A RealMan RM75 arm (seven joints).
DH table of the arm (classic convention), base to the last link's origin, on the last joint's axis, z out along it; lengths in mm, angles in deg. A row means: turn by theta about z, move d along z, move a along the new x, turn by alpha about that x. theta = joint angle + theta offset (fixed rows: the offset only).
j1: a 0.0; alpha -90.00; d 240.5; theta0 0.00
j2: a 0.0; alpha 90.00; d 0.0; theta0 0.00
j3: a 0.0; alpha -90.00; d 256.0; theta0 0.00
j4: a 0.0; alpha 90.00; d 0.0; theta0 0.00
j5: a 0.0; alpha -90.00; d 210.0; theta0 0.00
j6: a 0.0; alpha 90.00; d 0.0; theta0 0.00
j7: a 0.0; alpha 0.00; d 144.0; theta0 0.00
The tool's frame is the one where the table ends.
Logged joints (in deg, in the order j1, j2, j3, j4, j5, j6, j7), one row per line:
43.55, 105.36, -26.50, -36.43, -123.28, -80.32, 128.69
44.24, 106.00, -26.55, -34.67, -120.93, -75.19, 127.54
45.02, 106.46, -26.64, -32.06, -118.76, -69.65, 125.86
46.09, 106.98, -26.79, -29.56, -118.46, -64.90, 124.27
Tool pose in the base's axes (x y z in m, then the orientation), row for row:
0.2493, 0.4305, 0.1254, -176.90, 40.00, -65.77
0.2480, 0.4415, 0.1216, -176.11, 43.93, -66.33
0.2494, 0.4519, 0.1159, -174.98, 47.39, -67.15
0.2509, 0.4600, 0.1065, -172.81, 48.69, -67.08
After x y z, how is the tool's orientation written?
As angles about the fixed x, y, z axes (roll, pitch, yaw), in degrees.
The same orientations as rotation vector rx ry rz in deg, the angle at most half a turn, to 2 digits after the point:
-125.07, 82.62, 43.61
-121.16, 81.57, 46.59
-117.05, 80.98, 48.59
-114.53, 80.70, 47.95

